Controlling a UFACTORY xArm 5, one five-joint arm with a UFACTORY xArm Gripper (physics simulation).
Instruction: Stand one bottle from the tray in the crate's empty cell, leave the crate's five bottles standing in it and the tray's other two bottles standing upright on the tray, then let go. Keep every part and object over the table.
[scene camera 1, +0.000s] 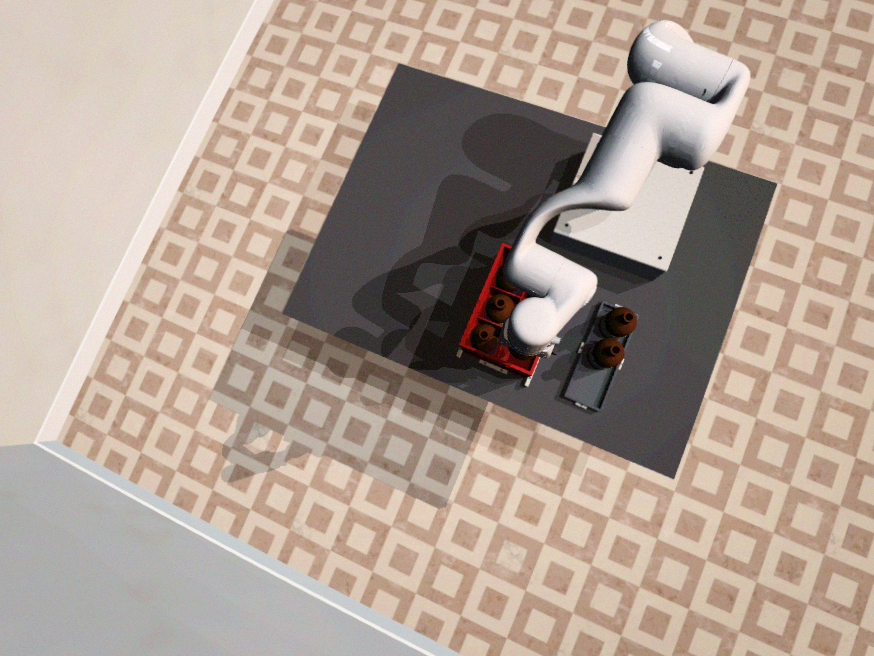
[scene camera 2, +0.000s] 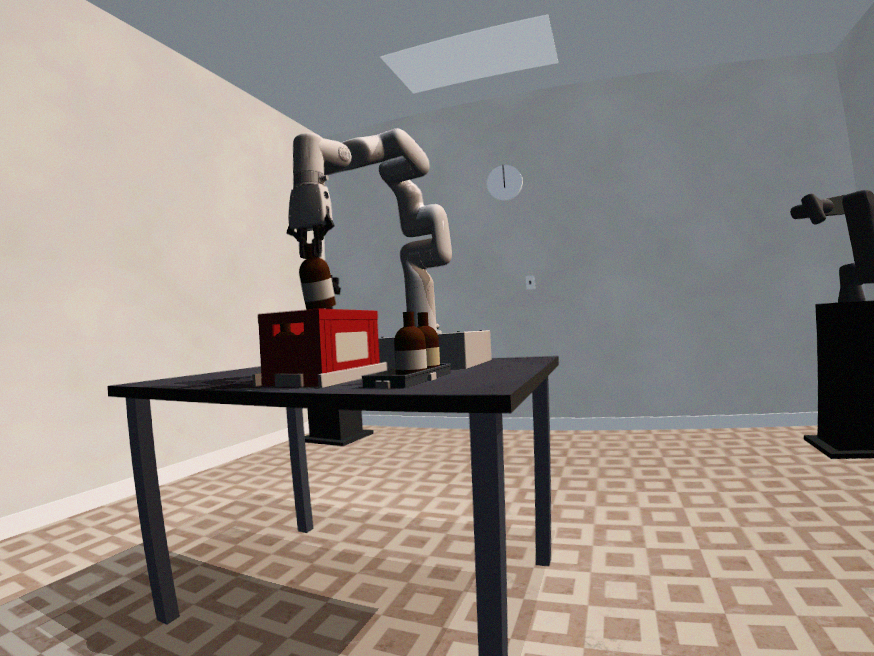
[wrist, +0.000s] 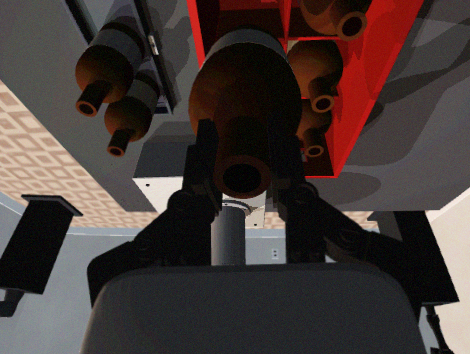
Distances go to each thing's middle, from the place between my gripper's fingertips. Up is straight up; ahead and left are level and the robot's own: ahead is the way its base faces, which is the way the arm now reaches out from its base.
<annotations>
Now: the brown bottle (scene camera 2: 314, 273) 2 cm behind my hand and 5 cm below it. Round my hand: pale rail (scene camera 2: 337, 377): 10 cm behind, 5 cm to the left, 29 cm below.
</annotations>
